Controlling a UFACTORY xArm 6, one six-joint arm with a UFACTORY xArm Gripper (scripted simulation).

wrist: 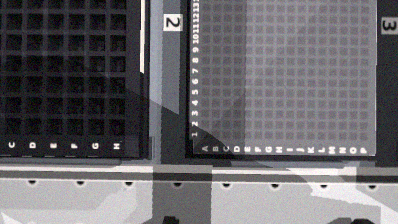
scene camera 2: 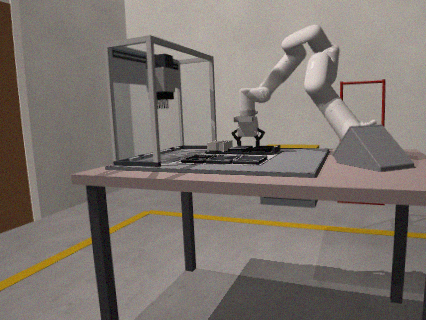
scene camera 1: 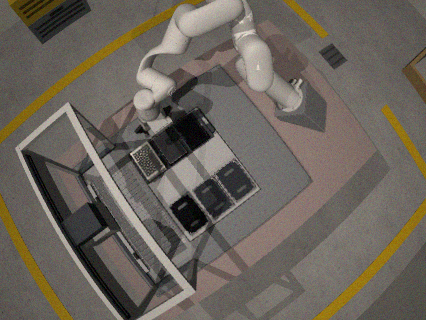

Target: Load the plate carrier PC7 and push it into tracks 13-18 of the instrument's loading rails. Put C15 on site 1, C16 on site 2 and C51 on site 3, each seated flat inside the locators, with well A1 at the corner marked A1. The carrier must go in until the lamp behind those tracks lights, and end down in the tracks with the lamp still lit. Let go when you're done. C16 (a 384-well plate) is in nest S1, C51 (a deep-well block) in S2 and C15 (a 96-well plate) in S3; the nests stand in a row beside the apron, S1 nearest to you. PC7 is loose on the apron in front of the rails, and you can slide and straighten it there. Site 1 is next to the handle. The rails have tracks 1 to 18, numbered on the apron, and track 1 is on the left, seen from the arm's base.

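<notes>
A black 96-well plate [wrist: 115, 124] can be seen here, together with a plate carrier PC7 [wrist: 168, 33].
</notes>
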